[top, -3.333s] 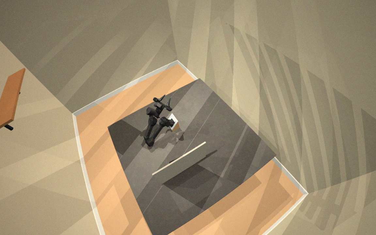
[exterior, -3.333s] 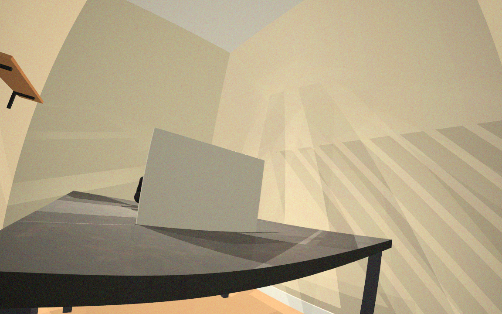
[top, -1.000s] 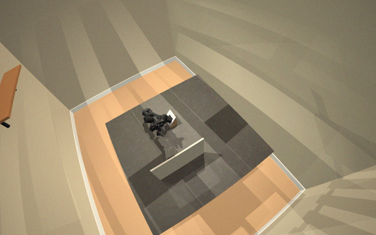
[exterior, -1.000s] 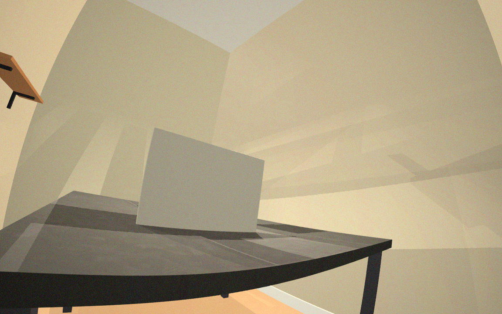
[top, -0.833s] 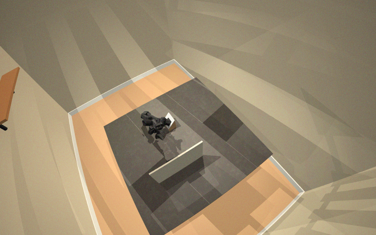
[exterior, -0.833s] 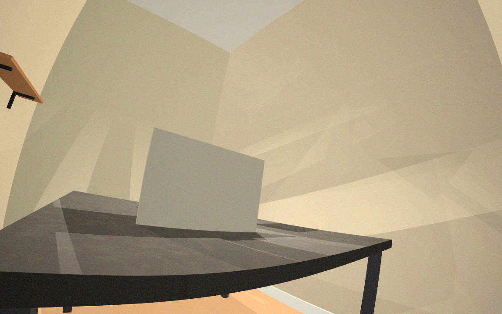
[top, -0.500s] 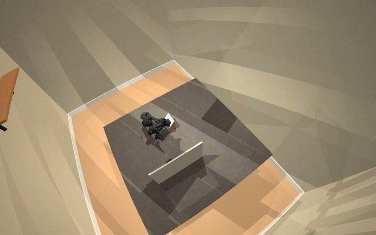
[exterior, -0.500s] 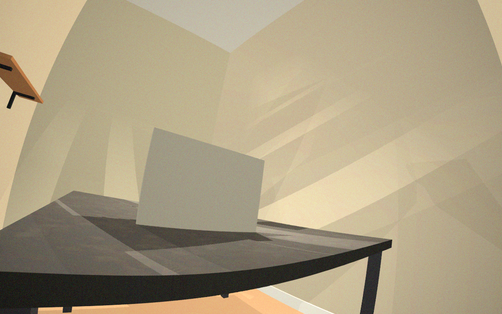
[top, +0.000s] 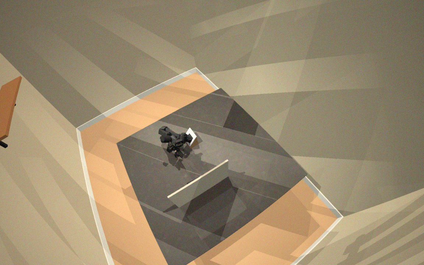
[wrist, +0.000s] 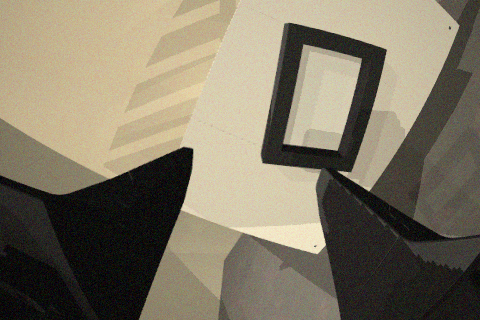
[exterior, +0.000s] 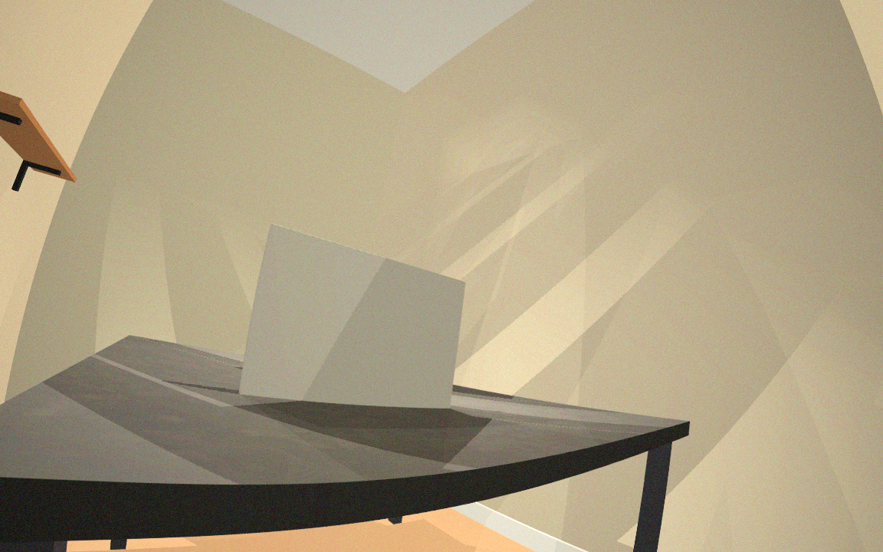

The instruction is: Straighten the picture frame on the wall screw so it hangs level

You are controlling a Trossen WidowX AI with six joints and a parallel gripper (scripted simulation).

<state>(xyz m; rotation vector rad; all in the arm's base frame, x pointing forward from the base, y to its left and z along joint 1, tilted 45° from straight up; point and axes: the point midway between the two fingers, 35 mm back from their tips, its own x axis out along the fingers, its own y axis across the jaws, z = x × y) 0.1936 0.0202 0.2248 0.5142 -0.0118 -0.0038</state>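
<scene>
Now: gripper tip 210 mm short of the picture frame, 20 mm to the left of it and 90 mm above it. Also, from my gripper tip: wall panel (220 mm ahead, 100 mm below).
</scene>
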